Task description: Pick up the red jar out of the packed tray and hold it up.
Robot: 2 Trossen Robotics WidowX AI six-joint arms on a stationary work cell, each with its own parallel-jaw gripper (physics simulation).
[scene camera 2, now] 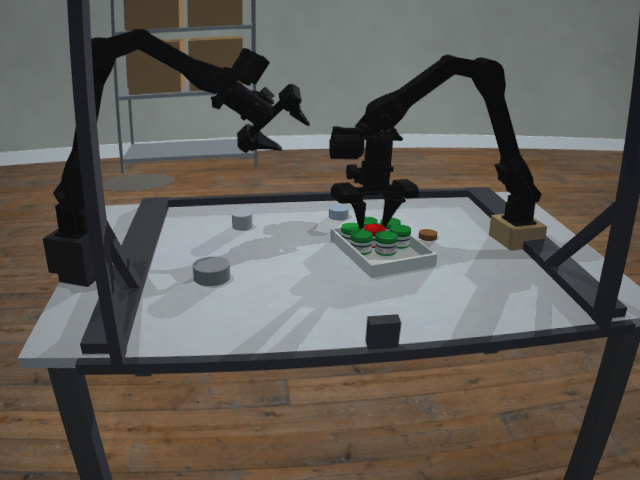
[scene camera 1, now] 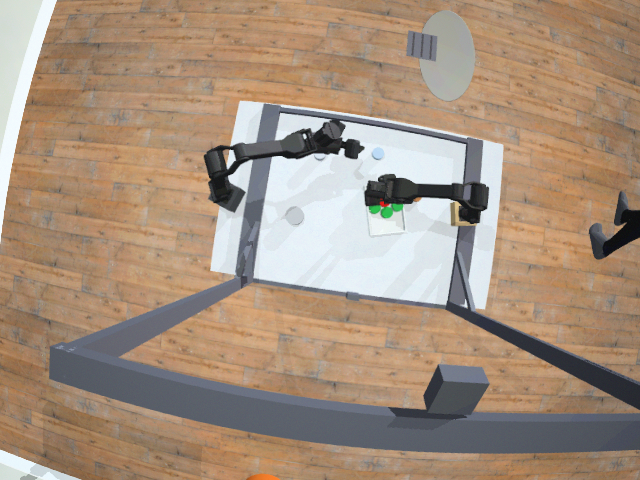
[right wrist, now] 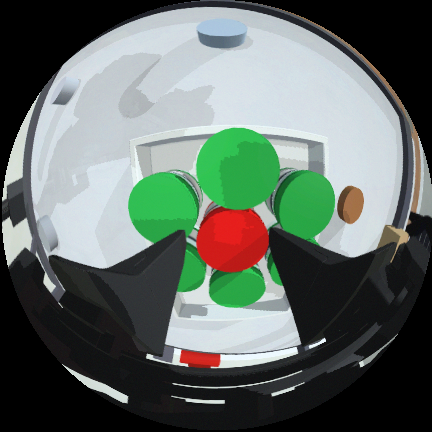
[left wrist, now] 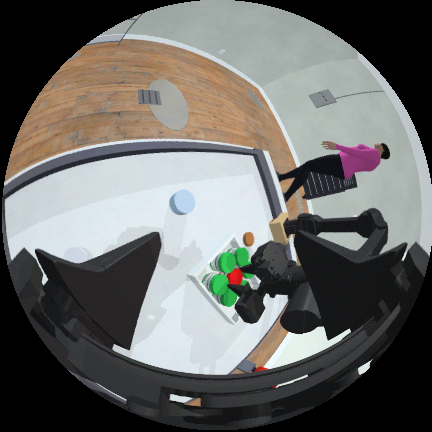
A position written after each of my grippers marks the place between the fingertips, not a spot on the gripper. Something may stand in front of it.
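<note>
I see my left gripper [scene camera 2: 295,136], and the same gripper [left wrist: 229,238] shows from its own wrist too. My right gripper [scene camera 2: 372,227] is visible as well; I find it [right wrist: 227,235] again here, and the left wrist view shows me that right gripper [left wrist: 233,276] besides. There is also a red jar [right wrist: 230,240].
</note>
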